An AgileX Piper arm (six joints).
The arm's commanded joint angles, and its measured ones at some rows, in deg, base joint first. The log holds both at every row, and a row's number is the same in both.
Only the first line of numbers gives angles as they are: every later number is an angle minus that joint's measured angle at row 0.
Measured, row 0: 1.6 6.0 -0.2 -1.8 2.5 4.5
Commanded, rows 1 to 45: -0.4 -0.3 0.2 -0.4 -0.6 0.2; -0.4 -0.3 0.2 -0.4 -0.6 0.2; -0.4 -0.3 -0.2 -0.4 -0.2 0.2; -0.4 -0.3 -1.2 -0.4 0.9 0.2; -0.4 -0.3 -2.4 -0.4 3.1 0.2; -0.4 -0.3 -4.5 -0.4 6.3 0.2; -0.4 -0.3 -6.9 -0.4 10.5 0.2; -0.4 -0.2 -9.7 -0.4 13.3 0.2; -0.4 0.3 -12.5 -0.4 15.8 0.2; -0.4 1.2 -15.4 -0.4 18.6 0.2; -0.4 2.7 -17.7 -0.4 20.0 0.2; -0.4 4.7 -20.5 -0.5 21.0 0.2; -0.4 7.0 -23.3 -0.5 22.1 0.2; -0.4 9.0 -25.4 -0.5 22.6 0.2; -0.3 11.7 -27.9 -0.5 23.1 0.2; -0.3 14.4 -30.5 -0.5 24.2 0.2; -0.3 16.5 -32.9 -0.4 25.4 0.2; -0.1 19.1 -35.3 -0.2 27.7 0.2; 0.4 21.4 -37.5 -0.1 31.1 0.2; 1.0 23.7 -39.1 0.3 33.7 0.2; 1.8 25.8 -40.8 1.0 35.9 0.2; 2.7 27.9 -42.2 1.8 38.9 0.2; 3.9 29.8 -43.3 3.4 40.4 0.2; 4.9 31.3 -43.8 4.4 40.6 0.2; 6.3 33.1 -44.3 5.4 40.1 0.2; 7.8 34.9 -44.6 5.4 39.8 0.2; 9.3 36.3 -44.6 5.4 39.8 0.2; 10.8 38.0 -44.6 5.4 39.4 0.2; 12.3 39.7 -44.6 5.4 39.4 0.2; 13.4 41.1 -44.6 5.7 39.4 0.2; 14.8 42.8 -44.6 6.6 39.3 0.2; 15.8 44.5 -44.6 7.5 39.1 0.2; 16.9 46.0 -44.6 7.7 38.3 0.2; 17.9 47.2 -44.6 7.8 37.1 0.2; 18.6 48.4 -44.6 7.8 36.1 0.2; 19.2 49.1 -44.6 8.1 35.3 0.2; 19.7 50.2 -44.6 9.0 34.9 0.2; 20.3 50.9 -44.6 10.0 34.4 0.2; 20.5 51.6 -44.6 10.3 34.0 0.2; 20.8 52.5 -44.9 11.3 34.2 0.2; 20.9 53.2 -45.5 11.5 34.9 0.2; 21.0 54.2 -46.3 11.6 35.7 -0.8; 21.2 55.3 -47.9 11.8 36.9 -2.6; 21.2 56.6 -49.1 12.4 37.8 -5.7; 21.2 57.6 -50.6 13.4 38.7 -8.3
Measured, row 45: 20.8 54.0 -46.0 11.0 36.3 -1.0
